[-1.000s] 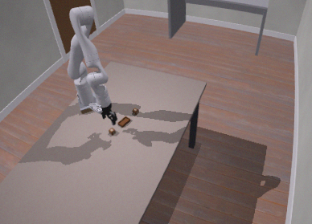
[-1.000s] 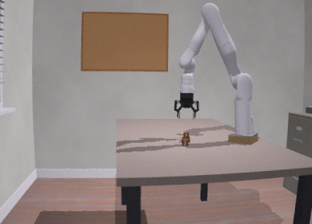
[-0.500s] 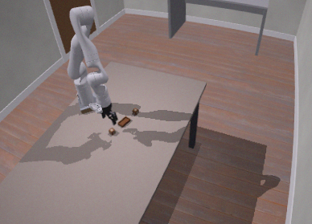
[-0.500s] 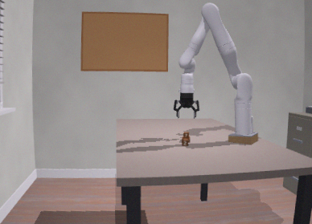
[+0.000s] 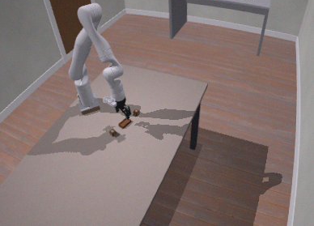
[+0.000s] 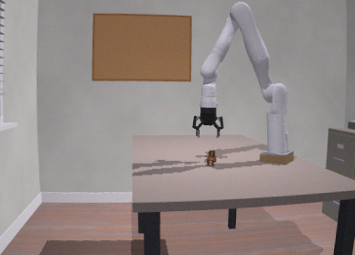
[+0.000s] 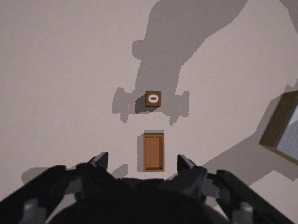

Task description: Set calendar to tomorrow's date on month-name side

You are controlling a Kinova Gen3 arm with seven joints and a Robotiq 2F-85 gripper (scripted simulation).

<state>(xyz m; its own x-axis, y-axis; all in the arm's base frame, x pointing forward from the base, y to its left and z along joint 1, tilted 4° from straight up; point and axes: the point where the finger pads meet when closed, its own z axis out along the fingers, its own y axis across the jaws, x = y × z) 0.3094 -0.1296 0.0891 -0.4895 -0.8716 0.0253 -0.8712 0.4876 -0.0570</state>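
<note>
My gripper is now 120 mm to the right of the digit cube, 100 mm above it and 40 mm short of it. The rest, counted from my hand: brown number cube (100 mm below, 70 mm to the right, 60 mm behind); brown calendar tray (100 mm below, 30 mm to the left, 10 mm behind).
</note>
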